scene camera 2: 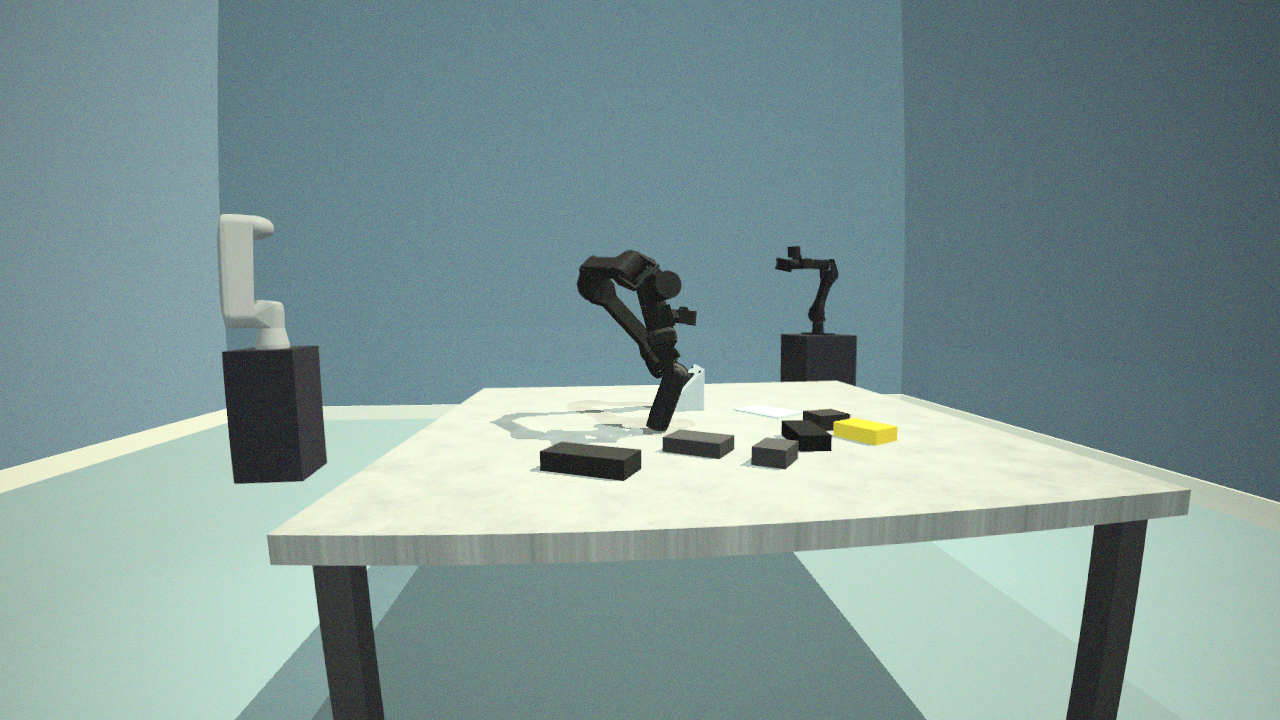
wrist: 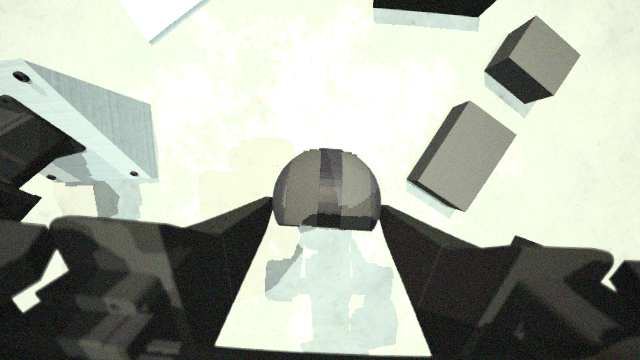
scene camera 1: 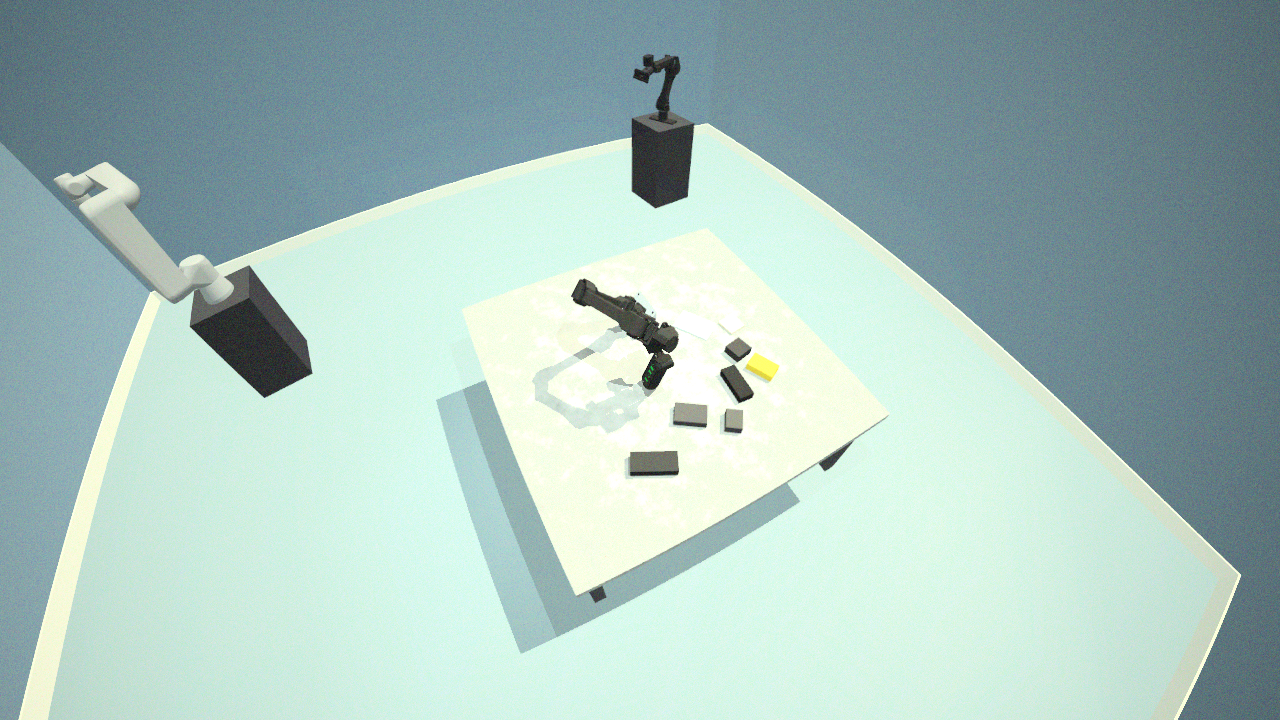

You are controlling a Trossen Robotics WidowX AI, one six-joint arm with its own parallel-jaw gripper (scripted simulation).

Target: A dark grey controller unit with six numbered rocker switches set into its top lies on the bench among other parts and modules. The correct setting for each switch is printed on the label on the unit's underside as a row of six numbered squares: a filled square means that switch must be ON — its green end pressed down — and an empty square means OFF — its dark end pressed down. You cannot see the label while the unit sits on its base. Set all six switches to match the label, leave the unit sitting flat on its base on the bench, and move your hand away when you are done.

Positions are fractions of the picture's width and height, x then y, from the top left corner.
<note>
I see my gripper (scene camera 2: 0.52, 0.52), a small grey cube (scene camera 2: 0.61, 0.63) and a yellow block (scene camera 2: 0.68, 0.60).
The small grey cube is seen too in the wrist view (wrist: 0.83, 0.18). My gripper is seen too in the wrist view (wrist: 0.51, 0.58). The wrist view misses the yellow block: it is out of frame.
</note>
